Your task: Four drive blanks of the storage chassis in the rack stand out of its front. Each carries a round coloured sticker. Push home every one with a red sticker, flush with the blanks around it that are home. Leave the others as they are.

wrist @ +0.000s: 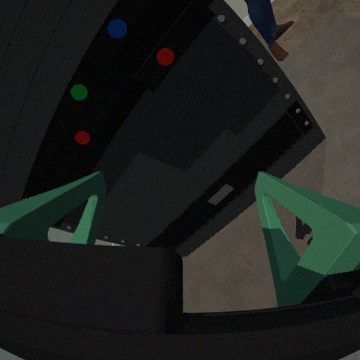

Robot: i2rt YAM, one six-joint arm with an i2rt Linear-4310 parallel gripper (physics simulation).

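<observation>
The dark storage chassis [210,75] runs diagonally across the wrist view. Four round stickers show at its upper left: a blue sticker [117,28] at the top, a red sticker [165,56] to its right, a green sticker [79,92] lower left, and a second red sticker [82,137] below the green one. The blanks under them are almost black, so how far each stands out is hard to tell. My gripper [179,179] is open with nothing between its green fingers. Its fingertips show below the stickers, the left one nearest the lower red sticker.
A black strip with a small grey label [221,194] runs along the rack's right part. A rail with round screws [260,61] edges the rack at the upper right. A person's legs in blue trousers [260,17] and brown shoes show at the top right, on the brown-grey floor [225,280].
</observation>
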